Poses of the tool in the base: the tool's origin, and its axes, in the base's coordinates. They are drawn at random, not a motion.
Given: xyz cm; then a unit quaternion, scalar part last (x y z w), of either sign.
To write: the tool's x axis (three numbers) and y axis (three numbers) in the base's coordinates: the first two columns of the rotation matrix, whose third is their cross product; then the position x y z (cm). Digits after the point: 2 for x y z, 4 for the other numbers.
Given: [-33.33 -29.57 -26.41 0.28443 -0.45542 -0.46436 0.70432]
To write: [0.1539 -0.9132 0.3774 0.3950 0.4069 0.8236 -33.33 -29.57 -26.41]
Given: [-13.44 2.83 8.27 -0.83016 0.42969 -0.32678 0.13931]
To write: [0.4172 -0.8045 0.4228 -0.6224 -0.5919 -0.5121 -13.44 2.83 8.27]
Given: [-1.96 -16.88 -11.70 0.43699 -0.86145 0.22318 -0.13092]
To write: [-0.5838 -0.8113 -0.0305 -0.6944 0.5185 -0.4989 -1.96 -16.88 -11.70]
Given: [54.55 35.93 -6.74 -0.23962 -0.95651 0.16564 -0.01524]
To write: [-0.8847 0.4534 -0.1085 0.4634 0.8303 -0.3096 54.55 35.93 -6.74]
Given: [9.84 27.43 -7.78 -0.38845 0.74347 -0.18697 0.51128]
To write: [-0.1754 -0.7688 -0.6150 -0.3864 0.6283 -0.6752 9.84 27.43 -7.78]
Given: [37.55 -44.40 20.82 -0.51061 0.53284 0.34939 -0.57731]
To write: [0.1880 -0.9476 0.2584 -0.1407 0.2344 0.9619 37.55 -44.40 20.82]
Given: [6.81 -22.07 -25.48 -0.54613 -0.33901 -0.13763 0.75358]
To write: [0.7323 0.1629 0.6613 0.5777 0.3656 -0.7298 6.81 -22.07 -25.48]
